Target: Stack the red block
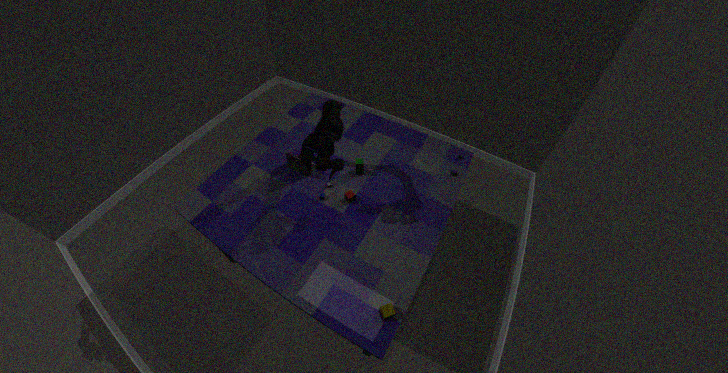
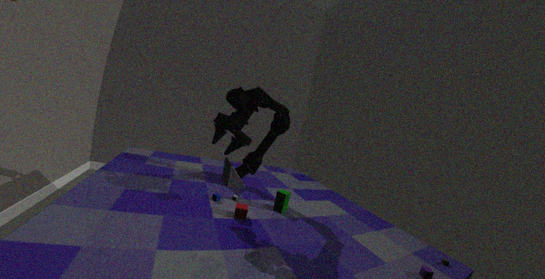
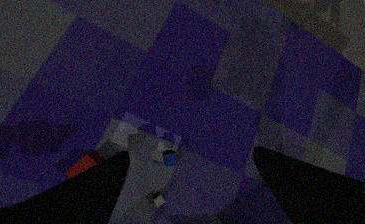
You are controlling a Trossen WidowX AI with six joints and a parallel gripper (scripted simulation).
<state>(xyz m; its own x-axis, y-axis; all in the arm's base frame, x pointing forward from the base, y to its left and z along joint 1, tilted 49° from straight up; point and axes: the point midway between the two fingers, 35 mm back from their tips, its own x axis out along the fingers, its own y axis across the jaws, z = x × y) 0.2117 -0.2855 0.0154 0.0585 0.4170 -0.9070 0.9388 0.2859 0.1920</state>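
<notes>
Now: the red block 200 mm below my gripper tip, 110 mm ahead of it and 90 mm to the left of it. Round my gripper tip: yellow block: 490 mm ahead, 370 mm to the right, 200 mm below; then small blue block: 210 mm below, 40 mm to the left, 30 mm behind; then tiny white piece: 210 mm below, 120 mm to the left, 30 mm behind.
</notes>
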